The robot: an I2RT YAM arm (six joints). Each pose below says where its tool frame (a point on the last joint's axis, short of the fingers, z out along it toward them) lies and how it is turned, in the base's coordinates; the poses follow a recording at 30 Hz.
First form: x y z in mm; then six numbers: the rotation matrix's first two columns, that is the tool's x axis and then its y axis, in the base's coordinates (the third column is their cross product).
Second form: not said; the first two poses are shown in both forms.
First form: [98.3 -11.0 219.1 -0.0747 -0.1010 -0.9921 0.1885 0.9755 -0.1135]
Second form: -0.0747 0.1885 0.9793 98.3; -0.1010 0.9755 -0.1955 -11.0; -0.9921 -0.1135 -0.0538 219.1; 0 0 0 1
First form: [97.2 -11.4 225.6 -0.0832 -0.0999 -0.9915 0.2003 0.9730 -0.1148]
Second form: -0.0832 0.2003 0.9762 97.2; -0.0999 0.9730 -0.2081 -11.4; -0.9915 -0.1148 -0.0609 225.6; 0 0 0 1
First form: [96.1 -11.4 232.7 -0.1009 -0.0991 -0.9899 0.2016 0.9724 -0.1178]
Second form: -0.1009 0.2016 0.9743 96.1; -0.0991 0.9724 -0.2114 -11.4; -0.9899 -0.1178 -0.0781 232.7; 0 0 0 1
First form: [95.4 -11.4 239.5 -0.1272 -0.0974 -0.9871 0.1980 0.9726 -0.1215]
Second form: -0.1272 0.1980 0.9719 95.4; -0.0974 0.9726 -0.2109 -11.4; -0.9871 -0.1215 -0.1044 239.5; 0 0 0 1
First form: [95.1 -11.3 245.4 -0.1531 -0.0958 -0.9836 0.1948 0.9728 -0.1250]
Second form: -0.1531 0.1948 0.9688 95.1; -0.0958 0.9728 -0.2107 -11.3; -0.9836 -0.1250 -0.1303 245.4; 0 0 0 1
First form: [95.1 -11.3 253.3 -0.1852 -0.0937 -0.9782 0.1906 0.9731 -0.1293]
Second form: -0.1852 0.1906 0.9640 95.1; -0.0937 0.9731 -0.2104 -11.3; -0.9782 -0.1293 -0.1624 253.3; 0 0 0 1
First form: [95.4 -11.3 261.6 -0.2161 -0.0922 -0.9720 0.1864 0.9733 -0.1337]
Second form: -0.2161 0.1864 0.9584 95.4; -0.0922 0.9733 -0.2101 -11.3; -0.9720 -0.1337 -0.1931 261.6; 0 0 0 1
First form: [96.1 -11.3 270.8 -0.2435 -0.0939 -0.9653 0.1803 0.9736 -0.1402]
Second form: -0.2435 0.1803 0.9530 96.1; -0.0939 0.9736 -0.2082 -11.3; -0.9653 -0.1402 -0.2201 270.8; 0 0 0 1
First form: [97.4 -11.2 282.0 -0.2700 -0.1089 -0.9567 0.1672 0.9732 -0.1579]
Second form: -0.2700 0.1672 0.9483 97.4; -0.1089 0.9732 -0.2026 -11.2; -0.9567 -0.1579 -0.2446 282.0; 0 0 0 1
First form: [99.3 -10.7 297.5 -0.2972 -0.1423 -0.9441 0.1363 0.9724 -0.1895]
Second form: -0.2972 0.1363 0.9450 99.3; -0.1423 0.9724 -0.1850 -10.7; -0.9441 -0.1895 -0.2696 297.5; 0 0 0 1
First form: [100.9 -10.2 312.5 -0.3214 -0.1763 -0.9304 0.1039 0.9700 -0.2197]
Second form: -0.3214 0.1039 0.9412 100.9; -0.1763 0.9700 -0.1673 -10.2; -0.9304 -0.2197 -0.2934 312.5; 0 0 0 1
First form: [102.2 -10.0 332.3 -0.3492 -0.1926 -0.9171 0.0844 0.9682 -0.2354]
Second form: -0.3492 0.0844 0.9333 102.2; -0.1926 0.9682 -0.1596 -10.0; -0.9171 -0.2354 -0.3218 332.3; 0 0 0 1
